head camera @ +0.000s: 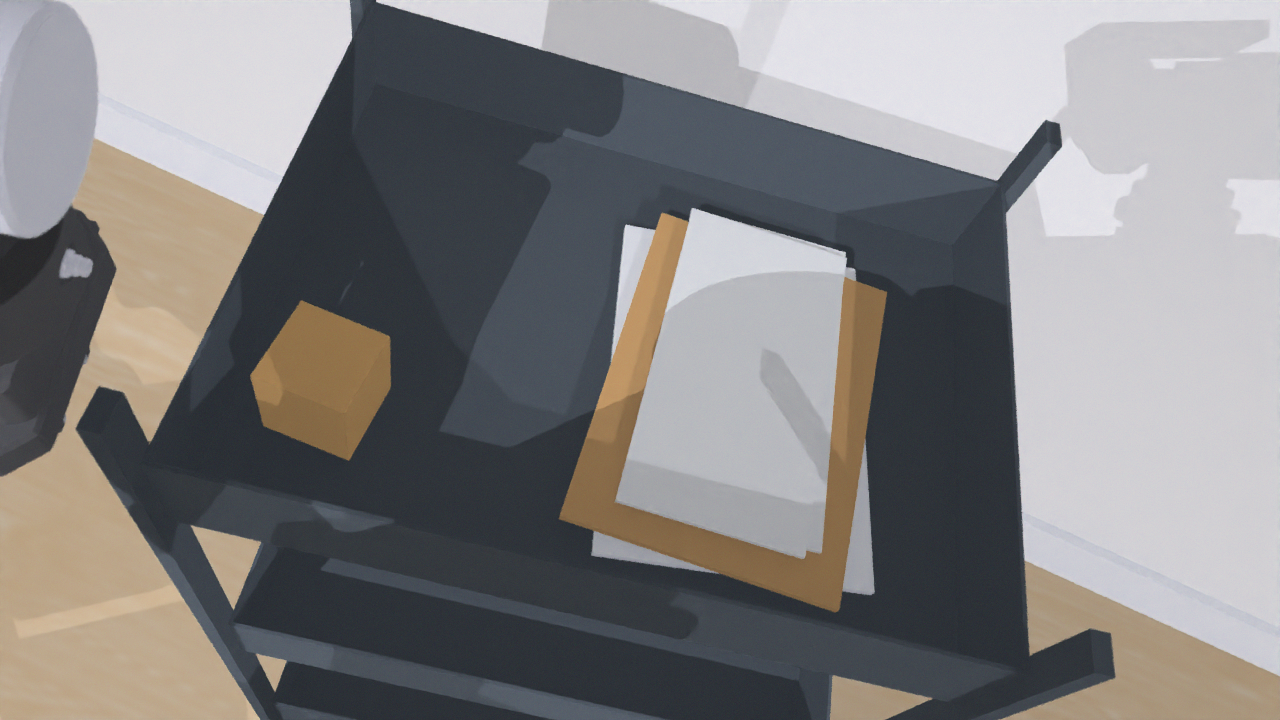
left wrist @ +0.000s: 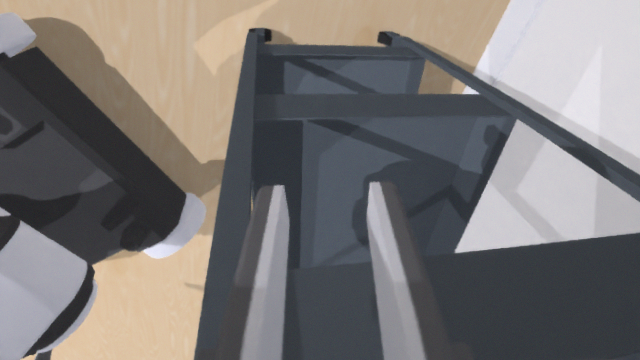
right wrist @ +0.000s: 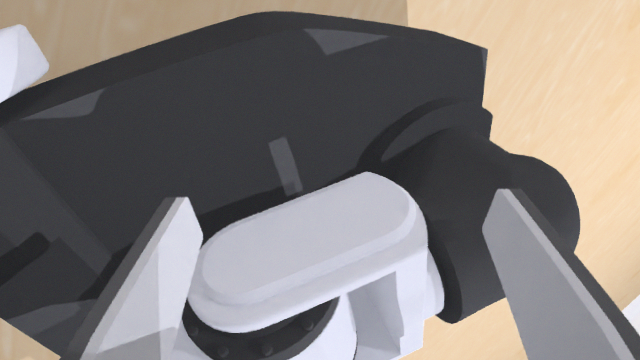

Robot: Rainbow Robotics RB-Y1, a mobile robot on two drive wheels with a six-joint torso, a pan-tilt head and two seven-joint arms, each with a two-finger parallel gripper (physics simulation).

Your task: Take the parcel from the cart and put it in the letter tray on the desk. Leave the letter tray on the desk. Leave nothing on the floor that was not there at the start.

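Places are measured from the robot's base along level axes (x back, y right, z up), in centimetres.
Pixels of known places: left gripper, fingertip midpoint: (head camera: pixel 55 387) (left wrist: pixel 327 202); right gripper, fingertip midpoint: (right wrist: pixel 341 213); robot's base, link origin: (left wrist: pixel 109 135).
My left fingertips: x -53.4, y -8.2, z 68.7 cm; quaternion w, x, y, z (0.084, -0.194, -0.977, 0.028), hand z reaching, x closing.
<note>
For each thing: its top centre in the pictures, then the offset to it from my left fingertips. "pt": a spot on its surface instead. Level surfaces: height alone.
- small brown box, top centre: (head camera: pixel 322 355) dx +2.6, dy +12.7, dz +3.2 cm
- brown envelope, surface spot: (head camera: pixel 854 358) pt dx +6.6, dy +44.7, dz -1.4 cm
- Wood floor, surface height: dz -68.6 cm
The parcel, a small brown box (head camera: pixel 326 371), sits in the dark cart's (head camera: pixel 716 116) (left wrist: pixel 246 100) top tray, near its left front corner in the head view. It does not show in the left wrist view. My left gripper (left wrist: pixel 327 202) is partly open, with a narrow gap and nothing between its fingers. In its view the fingers lie across the cart's dark panels and lower shelf; their exact distance from the parcel cannot be told. My right gripper (right wrist: pixel 341 213) is wide open and empty, with my robot body beyond it. The letter tray and the desk do not show.
White sheets (head camera: pixel 742 376) and a brown envelope (head camera: pixel 854 358) lie stacked in the cart's top tray, right of the parcel. Corner posts (head camera: pixel 1074 658) (head camera: pixel 111 420) stick out from the cart. A pale wall (head camera: pixel 1154 358) stands behind it. Wood floor (left wrist: pixel 150 60) shows beside the cart.
</note>
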